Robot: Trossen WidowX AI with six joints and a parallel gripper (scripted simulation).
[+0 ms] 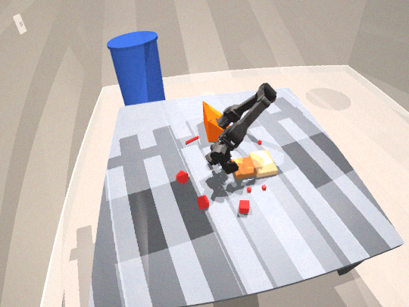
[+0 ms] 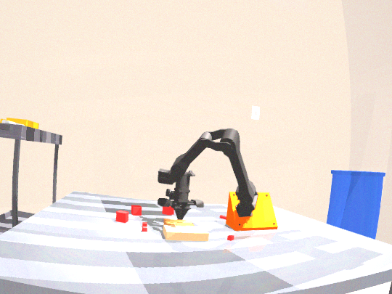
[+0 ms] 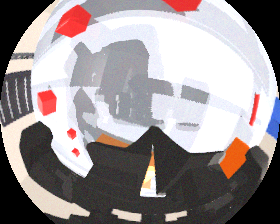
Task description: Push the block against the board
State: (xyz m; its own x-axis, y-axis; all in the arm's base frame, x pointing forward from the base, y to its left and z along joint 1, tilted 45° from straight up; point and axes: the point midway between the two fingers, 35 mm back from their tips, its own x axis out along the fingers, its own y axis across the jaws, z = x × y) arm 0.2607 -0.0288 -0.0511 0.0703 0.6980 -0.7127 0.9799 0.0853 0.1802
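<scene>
My gripper tip is 2 cm short of the square block, 10 cm to the right of it and 1 cm below it. From my gripper tip the other things lie so: red stick (25 cm behind, 11 cm to the right); then board (2 cm ahead, 20 cm to the left, 1 cm above).
</scene>
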